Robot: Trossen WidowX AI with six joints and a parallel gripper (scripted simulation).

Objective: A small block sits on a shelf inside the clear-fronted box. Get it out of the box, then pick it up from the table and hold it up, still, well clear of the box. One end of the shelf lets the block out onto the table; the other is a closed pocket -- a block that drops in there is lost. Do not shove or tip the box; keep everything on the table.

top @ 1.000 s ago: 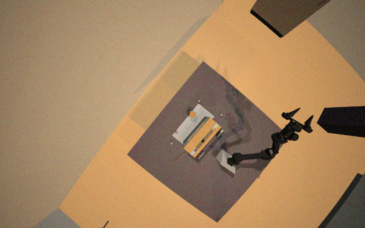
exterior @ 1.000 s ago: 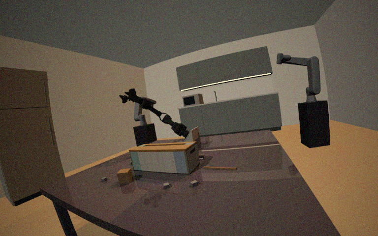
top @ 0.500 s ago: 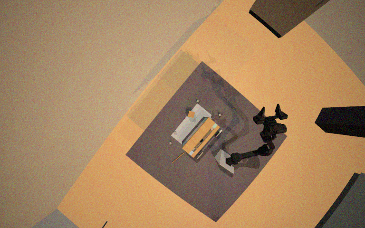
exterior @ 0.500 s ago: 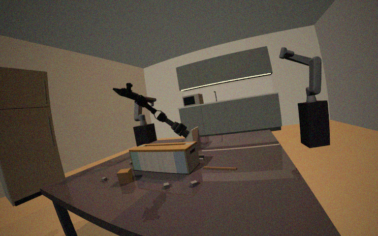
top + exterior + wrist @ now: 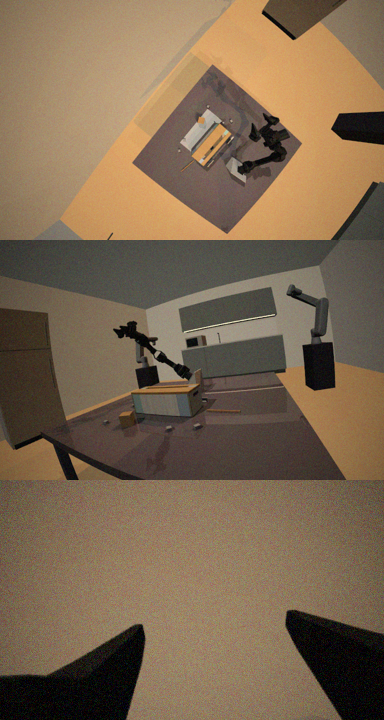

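Now: gripper tip 20 mm past the box, 300 mm to the right of it and 480 mm above it. From my gripper tip the other things lie so: thin orange stick (70 mm ahead, 610 mm to the left, 540 mm below); orange block (210 mm ahead, 160 mm to the left, 520 mm below).
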